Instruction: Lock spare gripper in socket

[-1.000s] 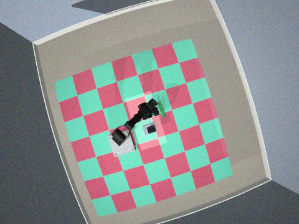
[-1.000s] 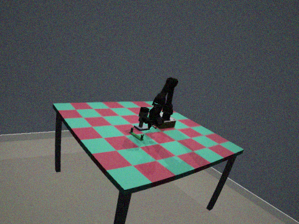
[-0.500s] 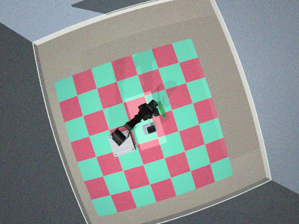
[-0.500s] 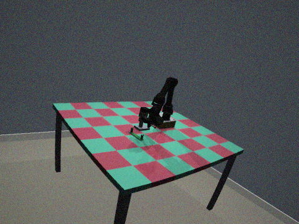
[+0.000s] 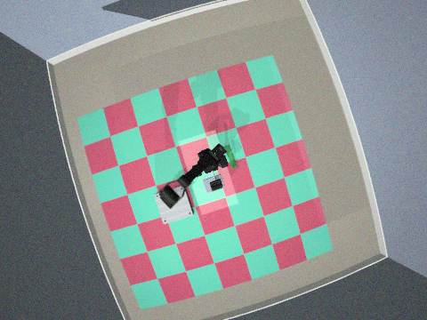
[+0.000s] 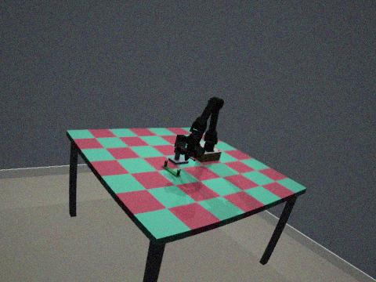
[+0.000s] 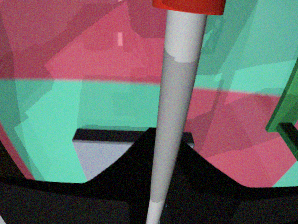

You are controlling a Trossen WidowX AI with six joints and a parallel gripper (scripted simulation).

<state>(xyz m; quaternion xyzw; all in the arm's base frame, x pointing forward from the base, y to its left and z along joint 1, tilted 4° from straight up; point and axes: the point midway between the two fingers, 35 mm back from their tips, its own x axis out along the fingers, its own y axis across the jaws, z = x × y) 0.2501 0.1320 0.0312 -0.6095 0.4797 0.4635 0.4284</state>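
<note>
The mount is 80 mm to the right of my gripper tip. Round my gripper tip: spare gripper 10 mm ahead, 80 mm to the right, 80 mm above; cradle 120 mm ahead, 60 mm to the left, 20 mm below.
</note>
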